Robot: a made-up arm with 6 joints. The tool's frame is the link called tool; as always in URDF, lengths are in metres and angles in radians. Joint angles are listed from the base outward.
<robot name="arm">
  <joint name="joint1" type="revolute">
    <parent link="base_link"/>
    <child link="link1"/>
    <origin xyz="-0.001 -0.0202 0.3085"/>
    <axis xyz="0 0 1"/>
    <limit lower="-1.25" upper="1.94"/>
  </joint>
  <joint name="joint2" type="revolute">
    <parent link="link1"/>
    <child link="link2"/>
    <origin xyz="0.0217 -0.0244 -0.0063"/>
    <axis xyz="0.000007 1 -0.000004"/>
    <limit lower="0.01" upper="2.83"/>
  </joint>
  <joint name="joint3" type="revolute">
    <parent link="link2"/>
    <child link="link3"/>
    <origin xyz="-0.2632 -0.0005 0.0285"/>
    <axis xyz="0.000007 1 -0.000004"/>
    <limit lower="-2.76" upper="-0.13"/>
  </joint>
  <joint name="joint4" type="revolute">
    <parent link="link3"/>
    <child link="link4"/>
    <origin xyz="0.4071 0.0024 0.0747"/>
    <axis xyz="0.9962 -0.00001 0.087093"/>
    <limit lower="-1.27" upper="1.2"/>
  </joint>
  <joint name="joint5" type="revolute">
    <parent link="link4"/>
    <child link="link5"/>
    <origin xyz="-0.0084 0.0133 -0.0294"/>
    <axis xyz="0.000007 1 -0.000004"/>
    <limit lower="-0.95" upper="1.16"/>
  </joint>
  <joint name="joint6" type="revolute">
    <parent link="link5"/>
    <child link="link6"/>
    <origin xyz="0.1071 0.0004 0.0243"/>
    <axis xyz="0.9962 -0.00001 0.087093"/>
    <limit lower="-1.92" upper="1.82"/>
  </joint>
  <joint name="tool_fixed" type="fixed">
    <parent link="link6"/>
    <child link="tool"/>
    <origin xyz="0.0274 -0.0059 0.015" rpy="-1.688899 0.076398 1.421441"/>
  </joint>
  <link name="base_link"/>
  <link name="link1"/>
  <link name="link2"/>
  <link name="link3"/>
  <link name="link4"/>
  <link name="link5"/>
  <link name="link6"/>
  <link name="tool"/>
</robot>
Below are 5 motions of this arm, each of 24 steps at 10 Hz.
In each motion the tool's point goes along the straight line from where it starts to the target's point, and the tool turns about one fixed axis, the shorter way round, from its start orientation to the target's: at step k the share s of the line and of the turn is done. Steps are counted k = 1, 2, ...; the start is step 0. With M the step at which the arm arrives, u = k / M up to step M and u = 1 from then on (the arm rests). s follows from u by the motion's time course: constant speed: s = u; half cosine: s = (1 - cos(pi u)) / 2; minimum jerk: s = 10 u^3 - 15 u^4 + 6 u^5.
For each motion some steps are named. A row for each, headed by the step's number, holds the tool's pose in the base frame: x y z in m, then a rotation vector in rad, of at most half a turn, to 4 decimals.
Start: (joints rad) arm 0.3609 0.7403 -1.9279 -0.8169 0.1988 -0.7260
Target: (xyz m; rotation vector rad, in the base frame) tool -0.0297 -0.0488 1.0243 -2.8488 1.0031 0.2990
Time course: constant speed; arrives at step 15
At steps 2, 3, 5, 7, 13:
2: 0.0029 -0.0497 1.0211 -3.0404 -0.2202 0.4577
3: 0.0004 -0.0496 1.0214 -3.0432 -0.1234 0.4477
5: -0.0046 -0.0495 1.0219 -3.0398 0.0697 0.4265
7: -0.0096 -0.0494 1.0223 -3.0246 0.2615 0.4037
13: -0.0247 -0.0489 1.0238 -2.9096 0.8229 0.3270

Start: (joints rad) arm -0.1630 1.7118 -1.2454 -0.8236 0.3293 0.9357
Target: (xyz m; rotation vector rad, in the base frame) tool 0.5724 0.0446 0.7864 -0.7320 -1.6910 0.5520
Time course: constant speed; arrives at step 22
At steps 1, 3, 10, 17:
1: 0.5670 -0.1681 0.3800 -0.9975 -0.4590 1.0354
3: 0.5675 -0.1478 0.4187 -0.9841 -0.5820 1.0016
10: 0.5693 -0.0769 0.5541 -0.9178 -1.0045 0.8633
17: 0.5711 -0.0060 0.6896 -0.8208 -1.4117 0.6933

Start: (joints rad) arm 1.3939 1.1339 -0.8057 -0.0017 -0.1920 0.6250
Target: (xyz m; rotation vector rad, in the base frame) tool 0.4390 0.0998 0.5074 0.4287 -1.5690 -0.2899
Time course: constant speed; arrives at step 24
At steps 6, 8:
6: 0.1860 0.3514 0.4883 0.2788 -1.8285 1.2642
8: 0.2141 0.3235 0.4904 0.3040 -1.8307 1.0853

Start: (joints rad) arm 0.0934 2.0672 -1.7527 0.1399 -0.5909 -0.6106
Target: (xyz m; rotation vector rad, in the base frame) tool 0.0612 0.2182 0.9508 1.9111 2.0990 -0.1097
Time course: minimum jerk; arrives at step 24
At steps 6, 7, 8, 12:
6: 0.6173 0.0468 0.5618 -2.0695 -1.1839 1.1126
7: 0.5870 0.0562 0.5829 -2.0993 -1.2570 1.0775
8: 0.5513 0.0672 0.6079 -2.1327 -1.3439 1.0336
12: 0.3713 0.1226 0.7338 -2.2654 -1.7863 0.7705

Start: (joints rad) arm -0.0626 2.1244 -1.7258 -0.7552 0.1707 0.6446
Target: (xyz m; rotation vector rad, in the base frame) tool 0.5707 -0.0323 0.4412 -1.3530 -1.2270 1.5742
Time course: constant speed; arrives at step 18
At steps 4, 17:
4: 0.6699 -0.0902 0.3783 -1.2145 -0.7242 1.3975
17: 0.5778 -0.0364 0.4367 -1.3445 -1.1898 1.5631

